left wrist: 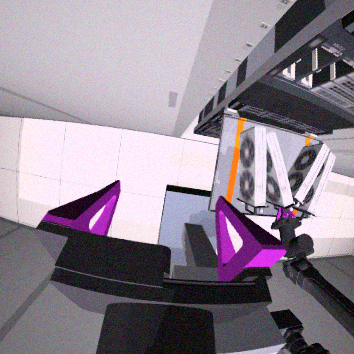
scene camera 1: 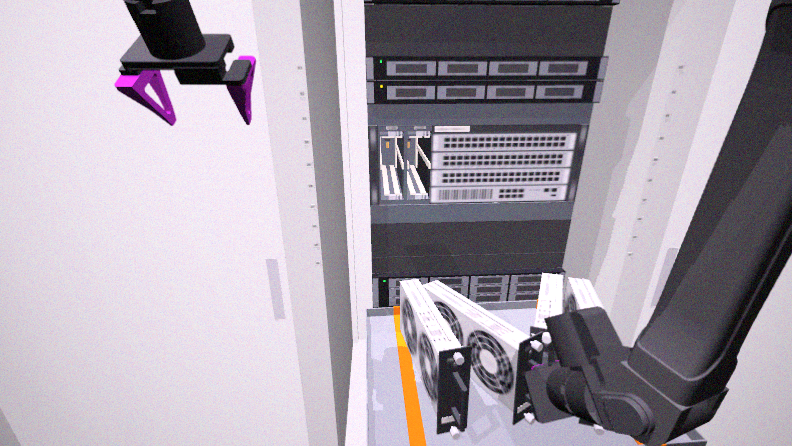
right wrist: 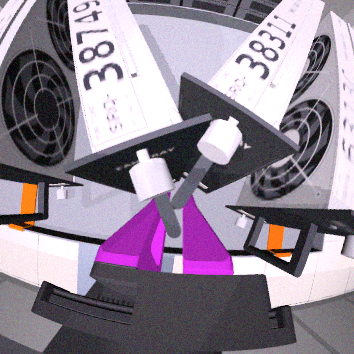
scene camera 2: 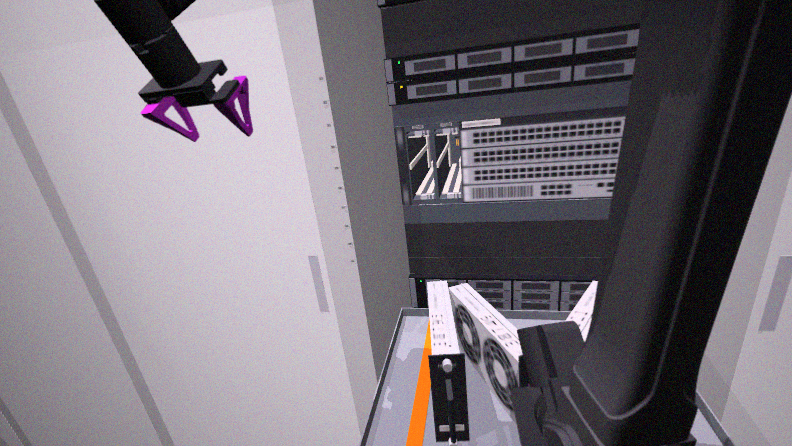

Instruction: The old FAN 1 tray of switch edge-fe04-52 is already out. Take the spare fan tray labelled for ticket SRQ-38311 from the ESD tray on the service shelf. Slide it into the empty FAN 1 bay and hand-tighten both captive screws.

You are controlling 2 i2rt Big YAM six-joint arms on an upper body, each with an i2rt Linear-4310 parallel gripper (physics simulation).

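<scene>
The SRQ-38311 fan tray point(right wrist: 267, 55) point(scene camera 1: 550, 299) point(left wrist: 312, 172) stands skewed on the ESD tray point(scene camera 1: 381, 337) point(scene camera 2: 407, 335). The SRQ-38749 fan tray point(right wrist: 112, 65) point(scene camera 1: 479, 313) is skewed toward it, and their front plates overlap. My right gripper point(right wrist: 176, 186) point(left wrist: 281, 202) is shut on both trays' handles, pinched together. My left gripper point(scene camera 1: 210, 123) point(scene camera 2: 221, 137) point(left wrist: 169, 192) is open and empty, high at the left. The switch point(scene camera 1: 501, 161) point(scene camera 2: 543, 160) has two open bays at its left, a left bay point(scene camera 1: 390, 180) and a right bay point(scene camera 1: 416, 180); their labels are not legible.
Another fan tray point(scene camera 1: 432, 332) point(scene camera 2: 443, 326) stands at the left of the ESD tray, and one point(scene camera 1: 581, 293) point(right wrist: 345, 115) at the right beside SRQ-38311. A server point(scene camera 1: 484, 69) is racked above the switch. The rack's side walls flank the shelf.
</scene>
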